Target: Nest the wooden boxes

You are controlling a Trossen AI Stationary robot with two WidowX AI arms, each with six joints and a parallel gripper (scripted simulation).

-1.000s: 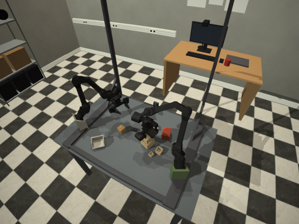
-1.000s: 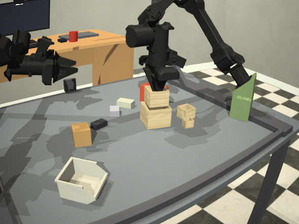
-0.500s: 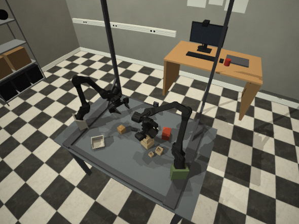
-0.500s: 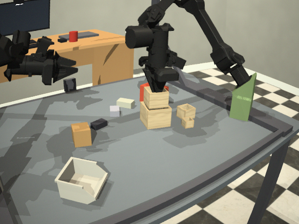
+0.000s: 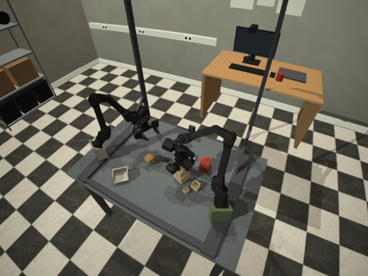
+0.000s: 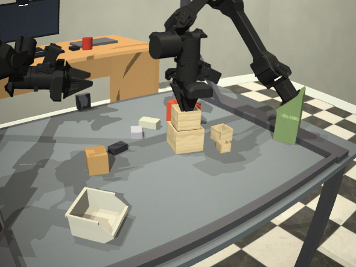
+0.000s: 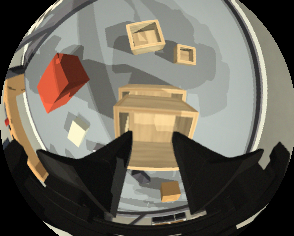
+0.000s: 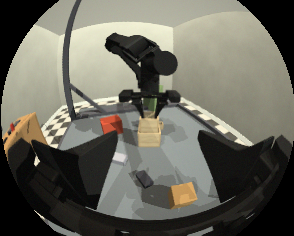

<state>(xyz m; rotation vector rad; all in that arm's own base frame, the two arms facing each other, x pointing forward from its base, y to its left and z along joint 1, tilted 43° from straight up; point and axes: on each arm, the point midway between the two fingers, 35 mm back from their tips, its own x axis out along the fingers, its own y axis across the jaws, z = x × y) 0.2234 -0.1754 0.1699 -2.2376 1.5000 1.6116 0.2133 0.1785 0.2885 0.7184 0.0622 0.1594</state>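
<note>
Now: right hand 19 cm above the orange cube, 7 cm short of it and 1 cm to the right of it. Round my right hand: black block 20 cm below, 10 cm to the left, 1 cm ahead; then grey piece 20 cm below, 19 cm to the left, 4 cm behind; then cream block 26 cm to the left, 20 cm below, 8 cm behind.
</note>
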